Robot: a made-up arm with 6 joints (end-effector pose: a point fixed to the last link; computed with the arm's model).
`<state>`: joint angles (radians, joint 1 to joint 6).
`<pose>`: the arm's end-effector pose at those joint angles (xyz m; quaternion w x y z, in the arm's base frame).
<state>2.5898 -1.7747 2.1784 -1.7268 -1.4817 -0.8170</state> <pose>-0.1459 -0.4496 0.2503 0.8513 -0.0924 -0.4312 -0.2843</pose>
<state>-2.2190 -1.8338 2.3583 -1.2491 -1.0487 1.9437</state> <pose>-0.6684 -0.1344 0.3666 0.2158 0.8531 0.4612 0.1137</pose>
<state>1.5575 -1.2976 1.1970 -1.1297 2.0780 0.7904</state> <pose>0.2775 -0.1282 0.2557 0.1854 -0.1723 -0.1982 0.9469</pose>
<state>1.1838 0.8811 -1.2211 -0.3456 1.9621 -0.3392</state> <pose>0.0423 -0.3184 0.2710 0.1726 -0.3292 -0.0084 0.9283</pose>
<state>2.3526 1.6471 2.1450 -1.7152 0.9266 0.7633</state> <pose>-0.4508 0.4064 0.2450 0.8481 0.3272 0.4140 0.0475</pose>
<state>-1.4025 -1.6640 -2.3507 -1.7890 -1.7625 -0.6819</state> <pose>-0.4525 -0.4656 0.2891 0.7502 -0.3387 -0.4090 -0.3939</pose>
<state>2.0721 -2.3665 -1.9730 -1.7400 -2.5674 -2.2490</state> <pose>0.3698 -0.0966 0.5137 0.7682 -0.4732 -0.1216 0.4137</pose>
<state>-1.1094 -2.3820 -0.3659 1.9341 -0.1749 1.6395</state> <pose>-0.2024 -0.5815 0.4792 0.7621 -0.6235 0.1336 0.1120</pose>
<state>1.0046 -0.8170 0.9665 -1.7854 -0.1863 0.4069</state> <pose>0.3343 -0.0030 0.2159 0.5021 0.6200 -0.4992 -0.3381</pose>
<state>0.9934 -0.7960 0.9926 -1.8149 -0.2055 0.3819</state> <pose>0.3352 0.0221 0.2214 0.5065 0.6444 -0.4835 -0.3073</pose>
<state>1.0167 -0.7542 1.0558 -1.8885 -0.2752 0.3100</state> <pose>0.3363 0.0590 0.2338 0.5059 0.6845 -0.4686 -0.2364</pose>
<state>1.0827 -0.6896 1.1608 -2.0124 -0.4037 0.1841</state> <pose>0.3375 0.1047 0.2515 0.4922 0.7301 -0.4578 -0.1231</pose>
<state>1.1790 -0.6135 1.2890 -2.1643 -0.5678 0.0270</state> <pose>0.3414 0.1486 0.2688 0.4631 0.7594 -0.4570 0.0048</pose>
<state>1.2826 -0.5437 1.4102 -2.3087 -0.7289 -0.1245</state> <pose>0.3503 0.1802 0.2817 0.4296 0.7633 -0.4696 0.1107</pose>
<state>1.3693 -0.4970 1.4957 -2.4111 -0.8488 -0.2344</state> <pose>0.3623 0.1936 0.2890 0.4072 0.7506 -0.4906 0.1735</pose>
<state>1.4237 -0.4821 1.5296 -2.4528 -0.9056 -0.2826</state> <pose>0.3729 0.1878 0.2915 0.4019 0.7345 -0.5113 0.1937</pose>
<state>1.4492 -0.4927 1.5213 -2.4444 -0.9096 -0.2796</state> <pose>0.3801 0.1687 0.2907 0.4090 0.7208 -0.5282 0.1849</pose>
